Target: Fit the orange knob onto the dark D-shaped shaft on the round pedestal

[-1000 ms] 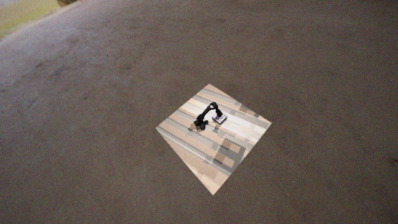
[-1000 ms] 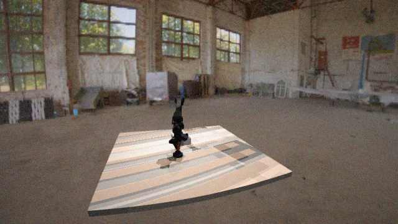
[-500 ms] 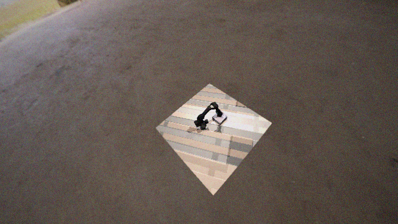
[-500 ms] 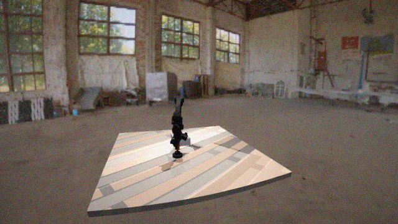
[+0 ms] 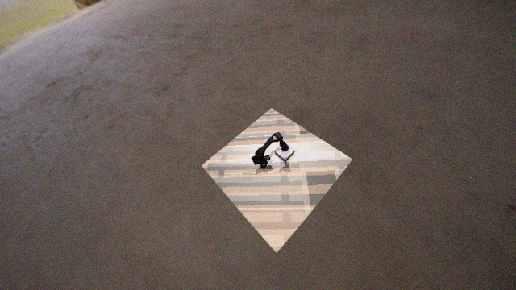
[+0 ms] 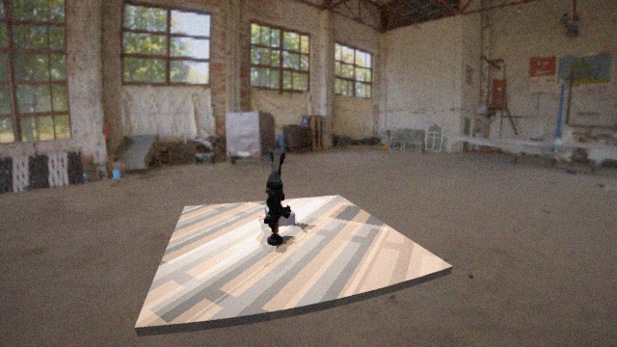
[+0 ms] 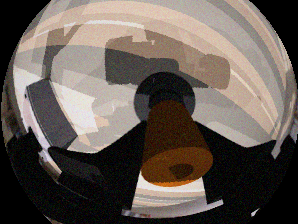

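Now: the orange knob 20 mm above my gripper tip. Round my gripper tip: dark round pedestal: 40 mm below.
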